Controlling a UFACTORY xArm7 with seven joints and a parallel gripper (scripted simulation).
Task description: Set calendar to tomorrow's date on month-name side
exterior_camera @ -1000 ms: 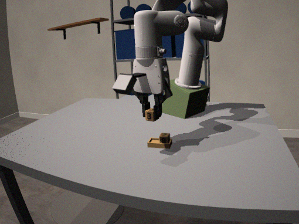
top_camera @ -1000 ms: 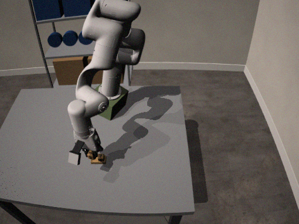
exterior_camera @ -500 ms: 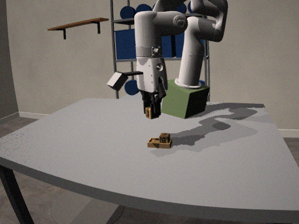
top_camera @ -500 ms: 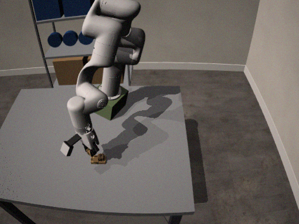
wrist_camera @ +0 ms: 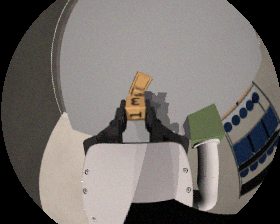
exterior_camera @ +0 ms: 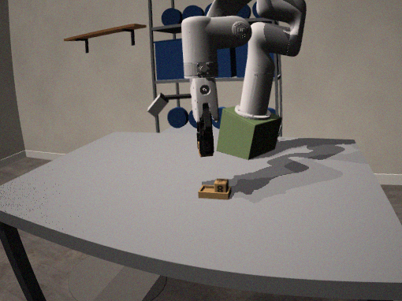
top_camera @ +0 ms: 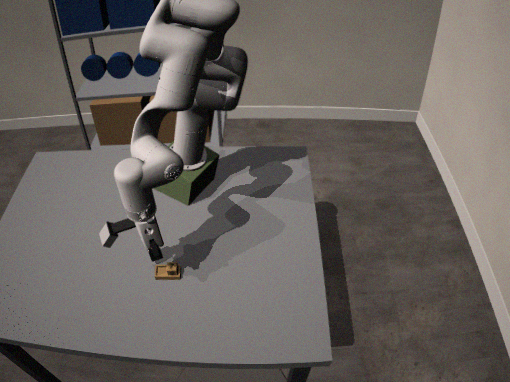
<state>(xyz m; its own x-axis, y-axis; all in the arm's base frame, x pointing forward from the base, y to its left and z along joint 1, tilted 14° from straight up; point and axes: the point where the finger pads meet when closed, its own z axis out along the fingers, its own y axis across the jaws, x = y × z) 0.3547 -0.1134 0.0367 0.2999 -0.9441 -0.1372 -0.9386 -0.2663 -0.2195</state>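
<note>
Right now my hand is 1 cm past the wooden calendar tray, 2 cm to the right of it and 13 cm above it. From my hand the other things lie so: cube: 1 cm below.
</note>
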